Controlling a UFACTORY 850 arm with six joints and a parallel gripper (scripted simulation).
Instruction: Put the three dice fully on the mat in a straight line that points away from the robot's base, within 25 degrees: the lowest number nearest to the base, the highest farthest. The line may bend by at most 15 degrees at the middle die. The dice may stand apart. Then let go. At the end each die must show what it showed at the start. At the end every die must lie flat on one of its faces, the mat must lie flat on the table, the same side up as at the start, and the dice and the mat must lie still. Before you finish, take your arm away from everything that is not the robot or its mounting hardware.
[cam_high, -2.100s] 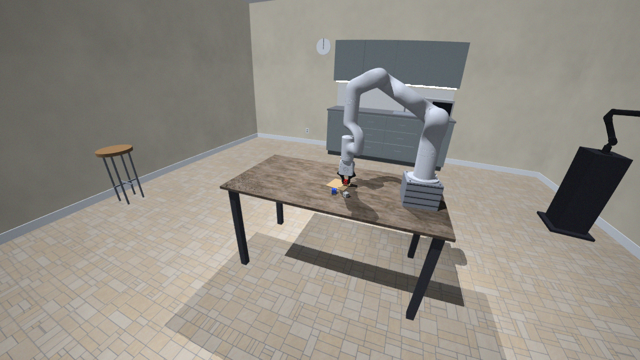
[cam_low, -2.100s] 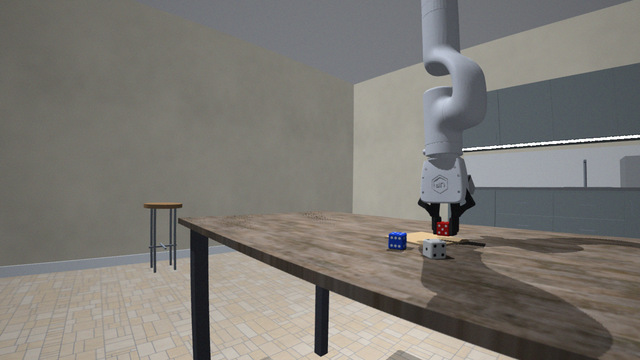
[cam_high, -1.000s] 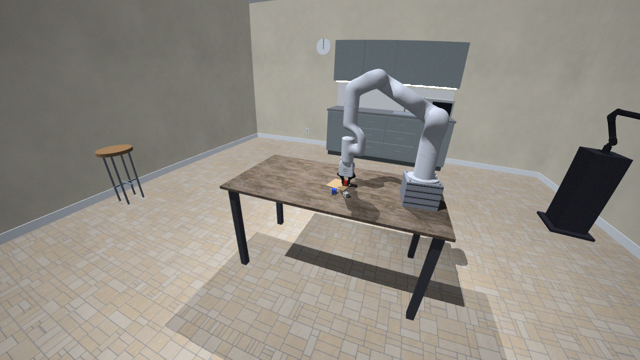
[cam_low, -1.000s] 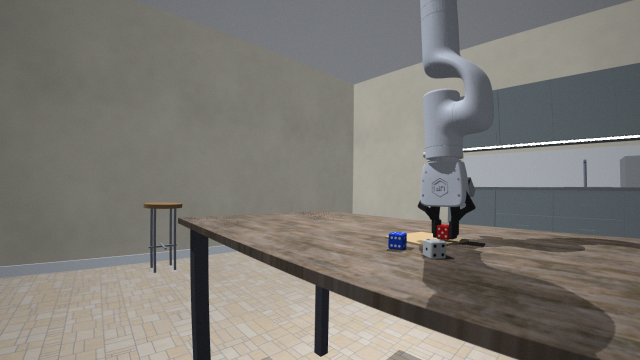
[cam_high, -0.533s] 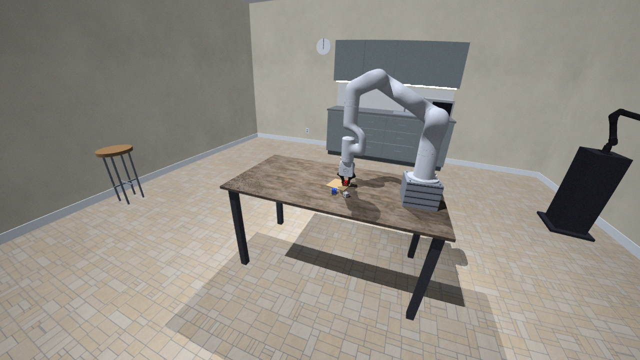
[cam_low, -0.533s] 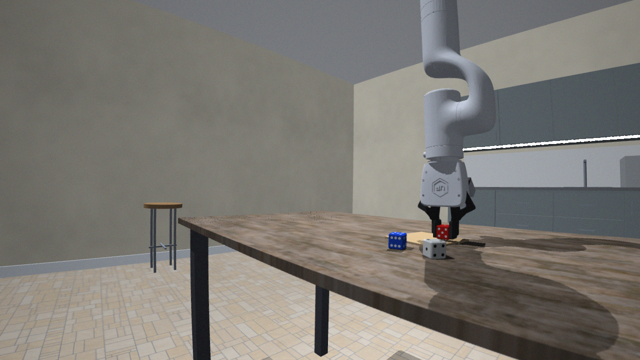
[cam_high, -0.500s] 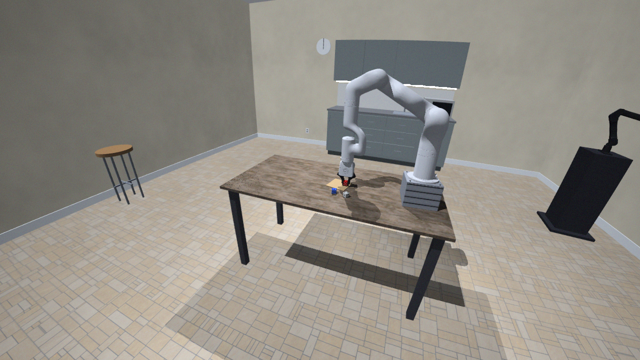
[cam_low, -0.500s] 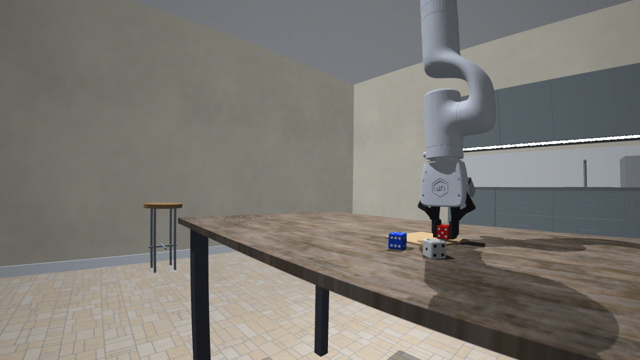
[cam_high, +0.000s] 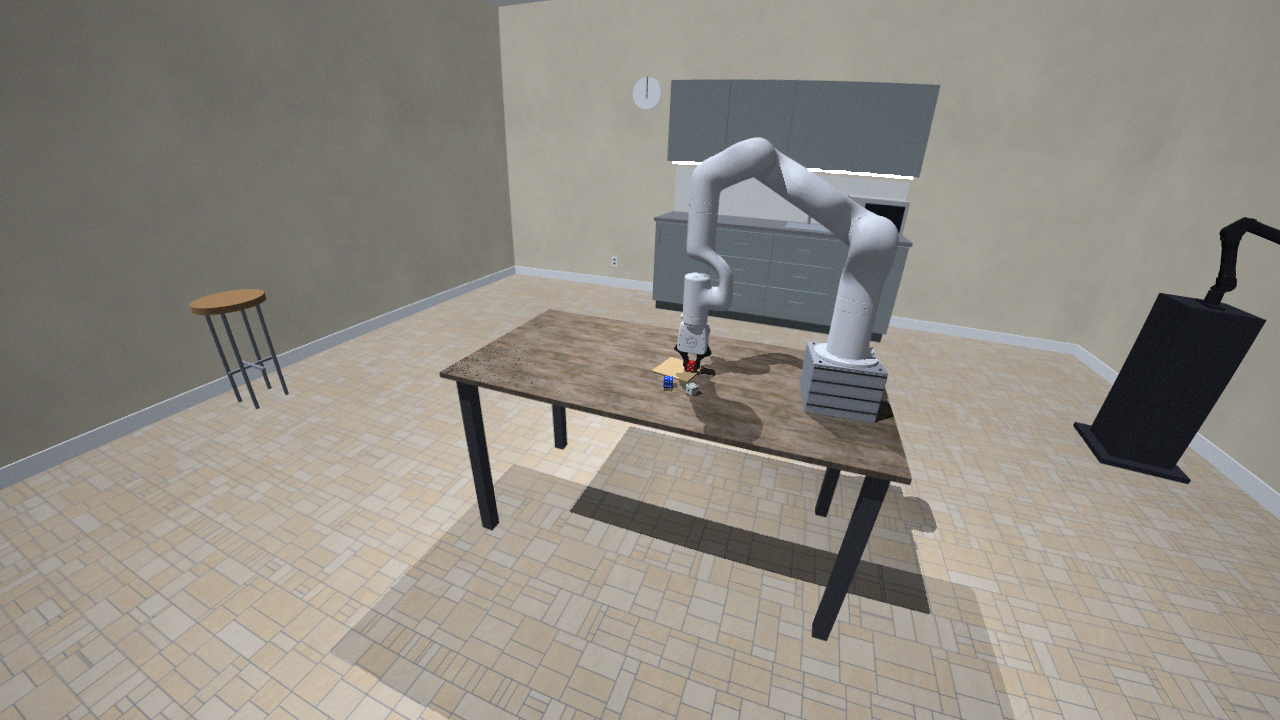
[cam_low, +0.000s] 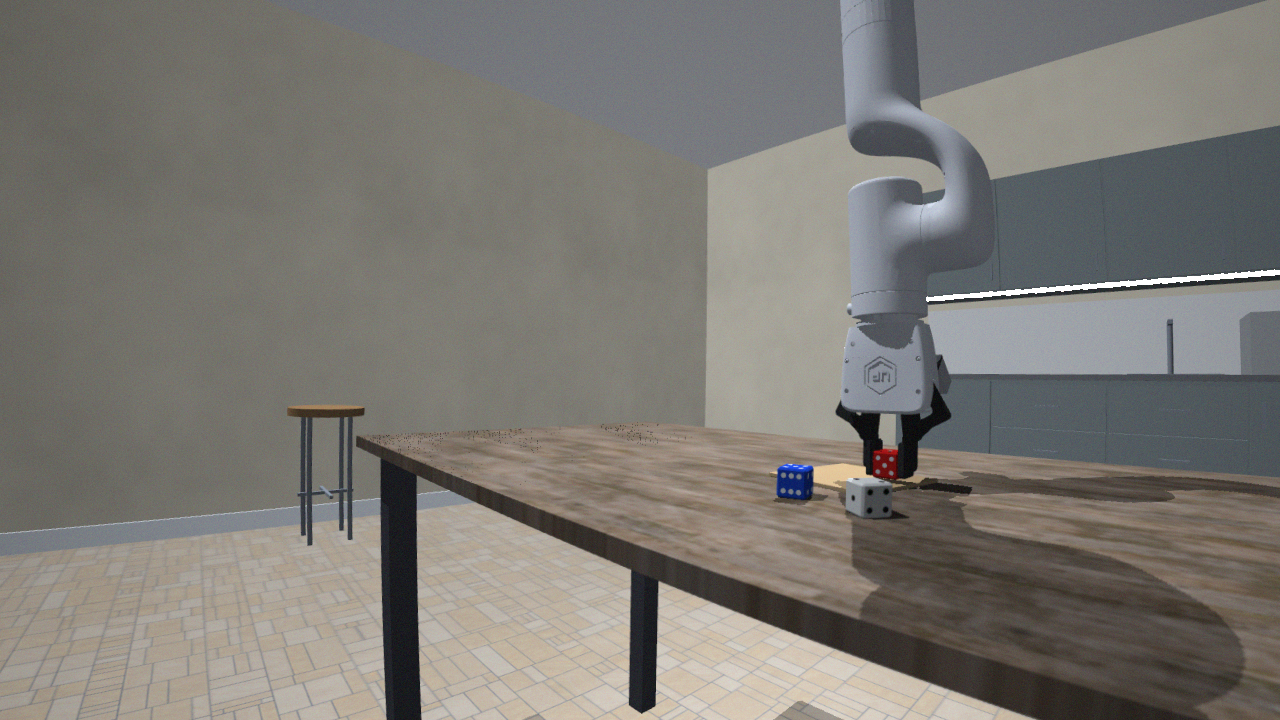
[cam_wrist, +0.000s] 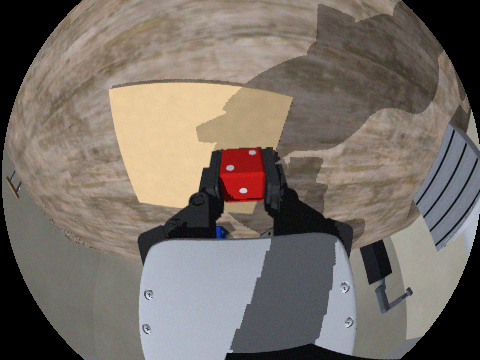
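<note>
Now: hand 10 mm above the red die. From my hand the other things lie so: tan mat: 40 mm ahead, 30 mm below, 10 mm to the left; then blue die: 140 mm to the left, 30 mm ahead, 20 mm below; then white die: 140 mm to the left, 60 mm behind, 20 mm below.
</note>
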